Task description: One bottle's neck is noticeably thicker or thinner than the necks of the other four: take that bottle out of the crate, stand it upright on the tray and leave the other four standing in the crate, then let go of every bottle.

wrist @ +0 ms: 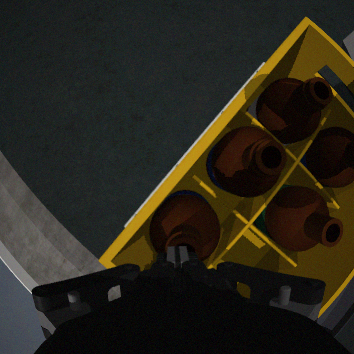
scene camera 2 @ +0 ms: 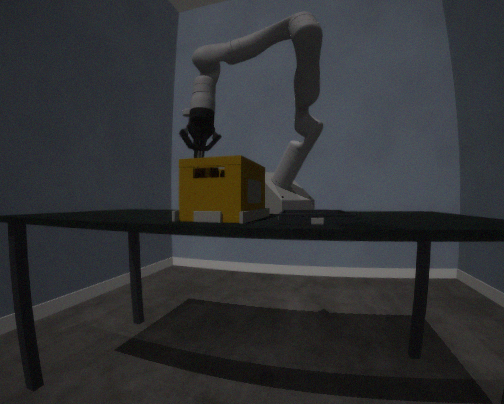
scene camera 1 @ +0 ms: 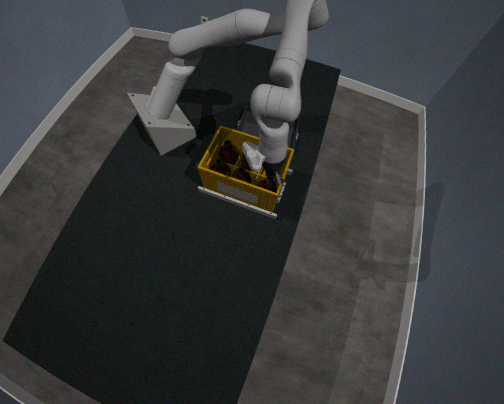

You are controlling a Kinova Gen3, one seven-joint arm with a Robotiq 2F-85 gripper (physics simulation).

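Where they show: gripper, fingertip midpoint: [wrist: 176,258] [scene camera 1: 270,181]; arm's base at its link origin: [scene camera 2: 280,183] [scene camera 1: 158,112].
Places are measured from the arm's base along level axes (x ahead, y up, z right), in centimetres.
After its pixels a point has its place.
The yellow crate [scene camera 1: 210,178] @[z 11.8, x 35.1, y -1.1 cm] [scene camera 2: 210,197] @[z -2.9, x 55.7, y -6.9 cm] [wrist: 170,186] @[z 8.0, x 50.3, y 4.1 cm] stands on the dark table. Five brown bottles stand in its compartments in the wrist view: one [wrist: 186,220] @[z 4.7, x 51.4, y -0.8 cm] nearest the gripper, one [wrist: 235,160] @[z 6.3, x 44.8, y -1.0 cm] in the middle of the same row, one [wrist: 285,112] @[z 6.9, x 37.6, y -1.2 cm] at that row's far end, and two in the other row, one [wrist: 292,217] @[z -1.7, x 43.2, y -1.3 cm] and one [wrist: 330,157] @[z 0.1, x 35.6, y -1.7 cm] partly cut off. Which neck differs I cannot tell surely. My gripper [scene camera 2: 199,154] @[z 3.4, x 53.2, y 2.9 cm] [wrist: 176,258] @[z 3.4, x 53.2, y 2.9 cm] is shut and empty, above the nearest bottle, whose mouth the fingers hide. The tray [scene camera 1: 249,122] @[z -24.8, x 27.2, y -13.0 cm] [scene camera 2: 317,212] @[z -23.6, x 24.3, y -11.8 cm] lies behind the crate in scene camera 1, partly hidden by the arm.
White strips edge the crate's base, one [scene camera 1: 237,202] @[z 10.7, x 45.3, y -10.6 cm] along its long side. A small white block [scene camera 2: 317,220] @[z -30.0, x 48.8, y -12.6 cm] shows at the table's edge. The yellow dividers [wrist: 297,159] @[z 1.8, x 38.1, y -4.1 cm] and raised crate walls stand around the bottles. The arm's base [scene camera 1: 167,132] @[z 4.6, x 8.2, y -2.4 cm] is beside the crate.
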